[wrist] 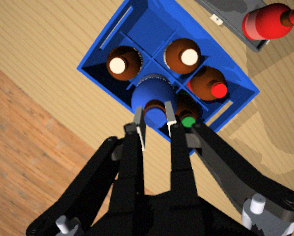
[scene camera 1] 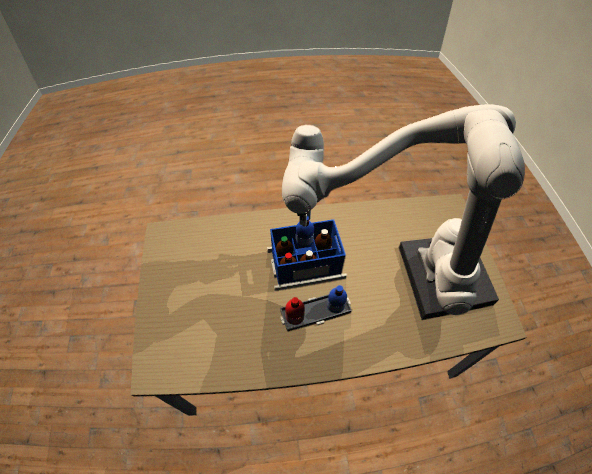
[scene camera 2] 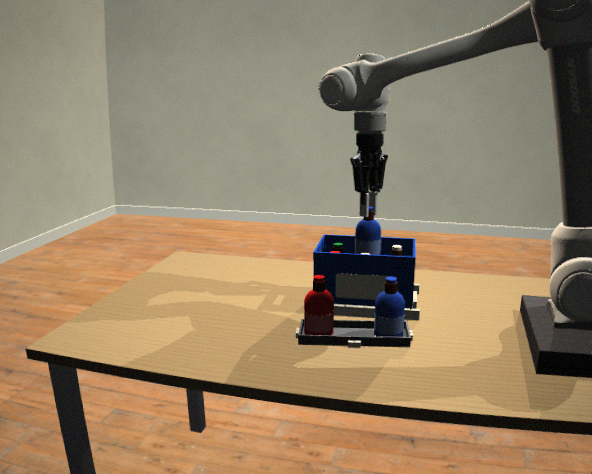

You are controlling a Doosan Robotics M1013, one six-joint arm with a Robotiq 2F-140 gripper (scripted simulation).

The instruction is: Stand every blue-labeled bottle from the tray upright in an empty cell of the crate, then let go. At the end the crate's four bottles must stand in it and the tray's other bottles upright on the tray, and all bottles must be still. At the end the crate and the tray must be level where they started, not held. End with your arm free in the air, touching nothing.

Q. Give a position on a tray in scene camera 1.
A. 315, 309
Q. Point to a blue crate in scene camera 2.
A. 354, 279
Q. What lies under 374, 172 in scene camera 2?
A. The gripper.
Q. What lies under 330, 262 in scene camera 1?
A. A blue crate.
